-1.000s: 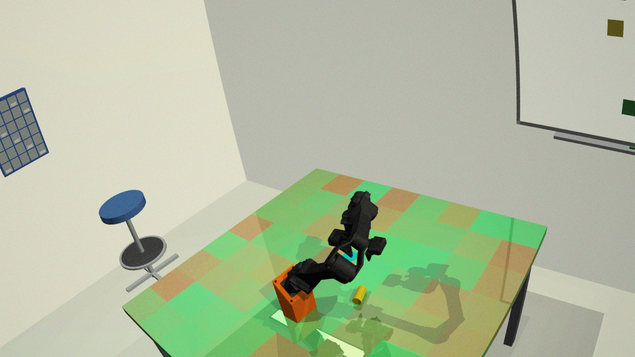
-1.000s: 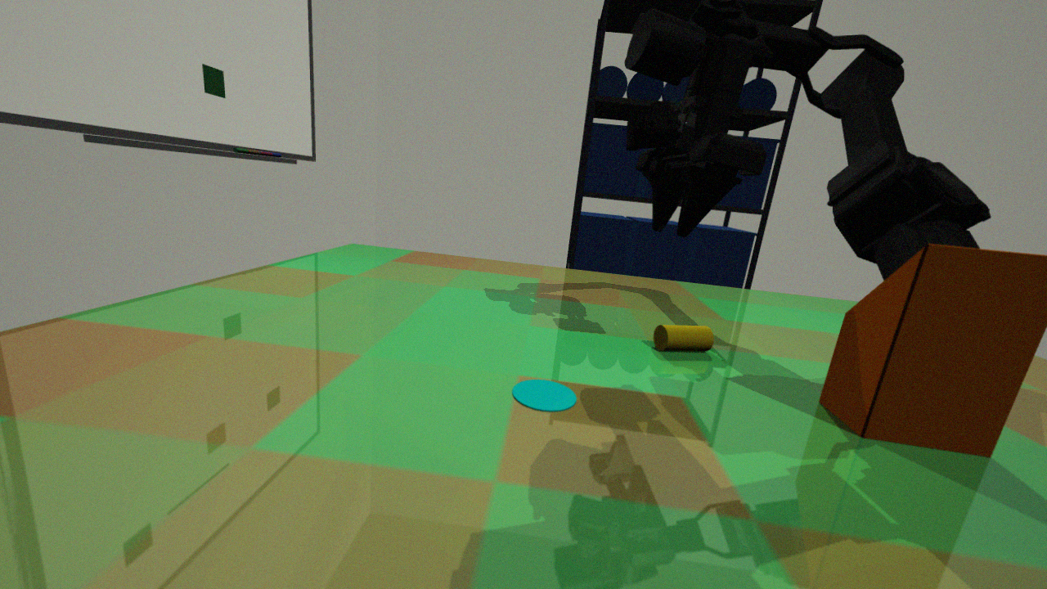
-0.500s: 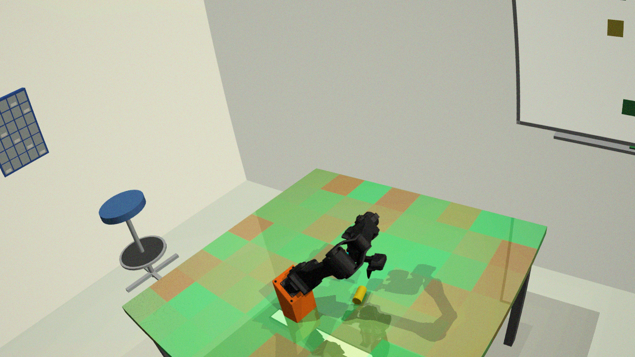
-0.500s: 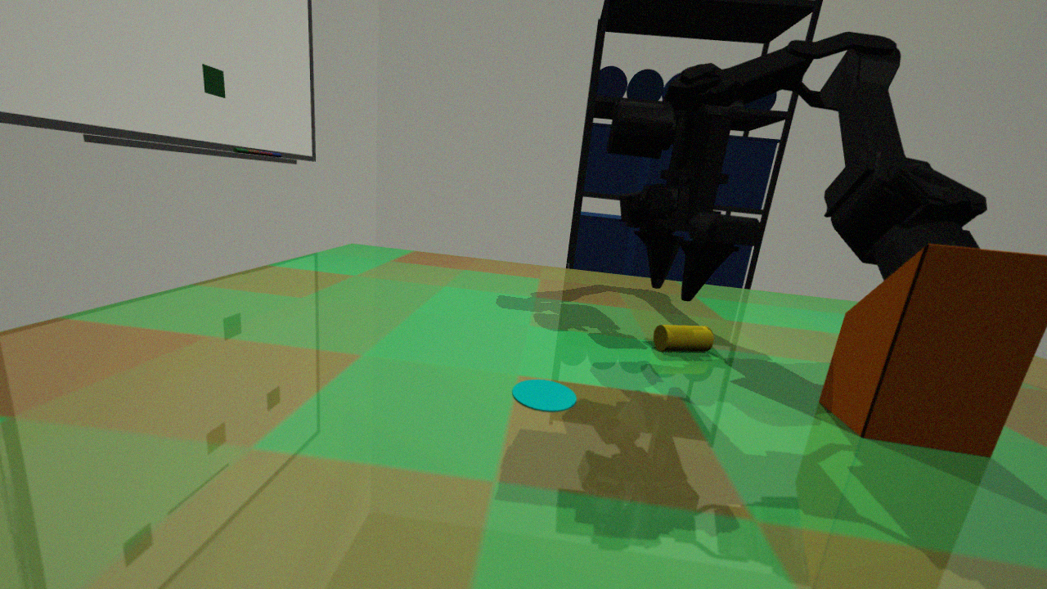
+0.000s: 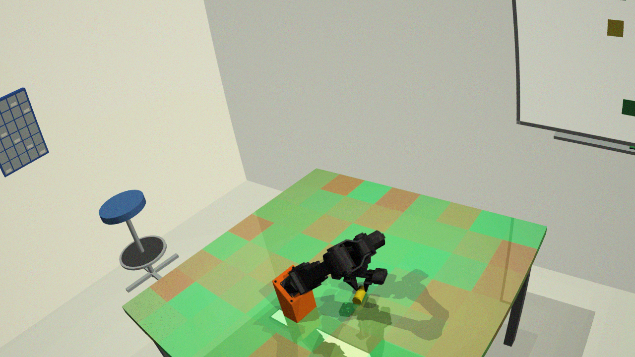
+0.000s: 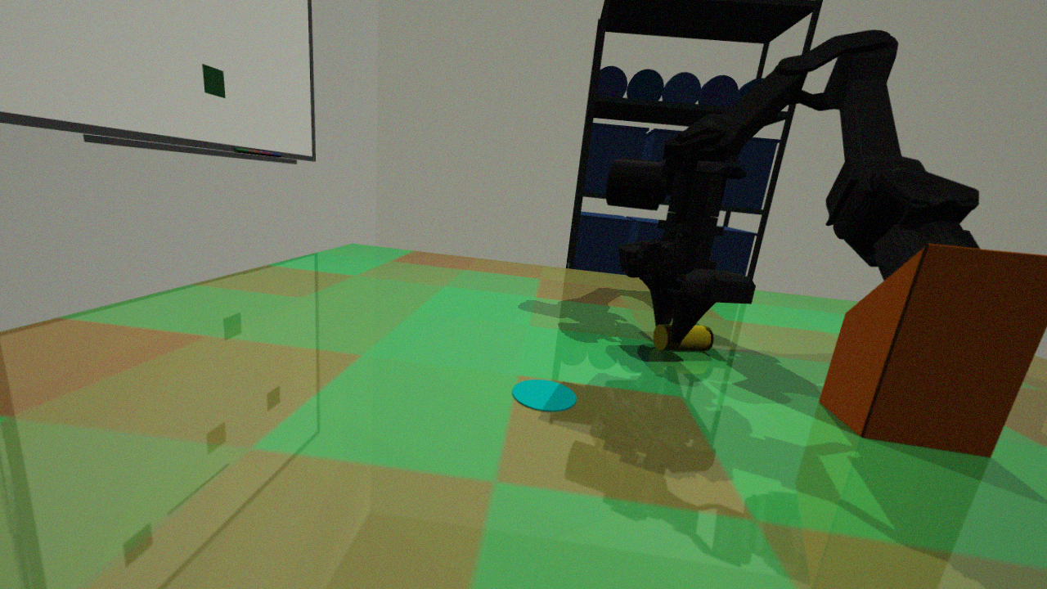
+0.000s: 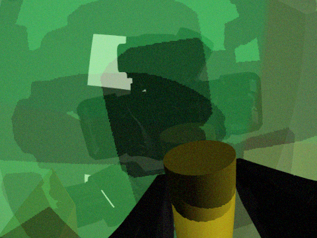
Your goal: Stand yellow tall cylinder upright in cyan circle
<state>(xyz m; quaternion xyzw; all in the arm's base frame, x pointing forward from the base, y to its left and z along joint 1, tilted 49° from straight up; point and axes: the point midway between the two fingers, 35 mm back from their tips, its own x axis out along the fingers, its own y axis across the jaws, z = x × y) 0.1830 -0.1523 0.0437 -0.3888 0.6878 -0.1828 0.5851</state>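
My gripper tip is 170 mm to the right of the cyan circle, 150 mm short of it and 20 mm above it. From my gripper tip the other things lie so: yellow tall cylinder 20 mm behind, 10 mm to the right.
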